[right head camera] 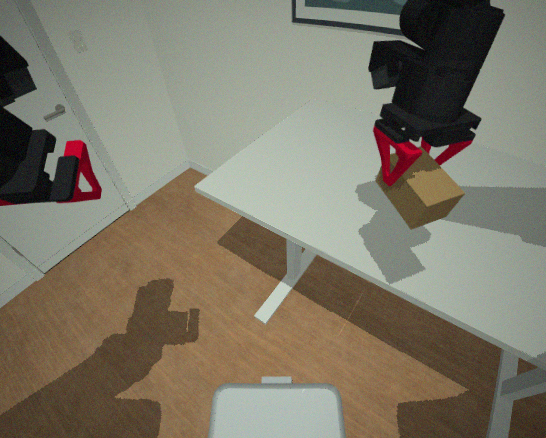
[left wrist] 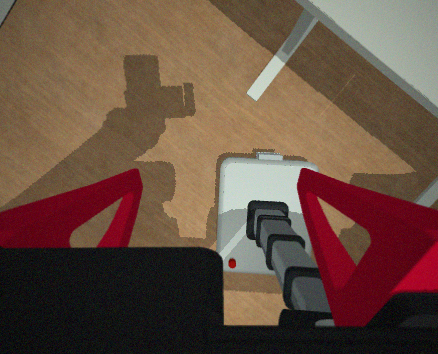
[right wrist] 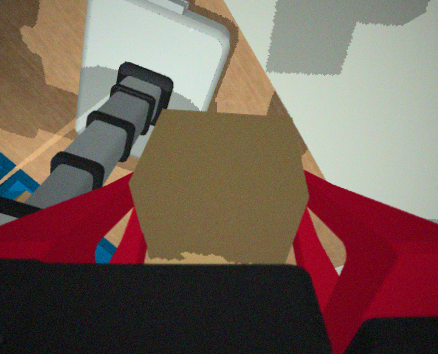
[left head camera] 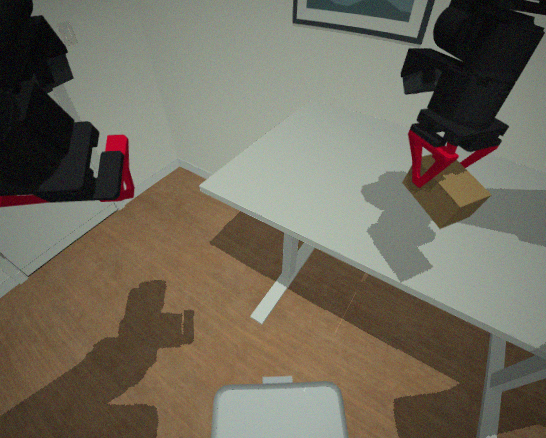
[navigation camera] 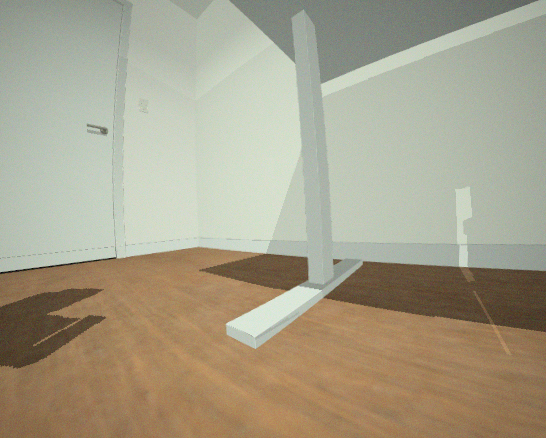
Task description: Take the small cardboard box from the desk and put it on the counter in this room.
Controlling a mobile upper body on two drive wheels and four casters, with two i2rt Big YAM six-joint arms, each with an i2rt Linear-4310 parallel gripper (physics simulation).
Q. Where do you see a small cardboard box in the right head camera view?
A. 425, 193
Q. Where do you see a white desk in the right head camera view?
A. At 311, 179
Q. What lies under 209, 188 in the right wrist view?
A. A small cardboard box.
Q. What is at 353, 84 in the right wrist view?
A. A white desk.
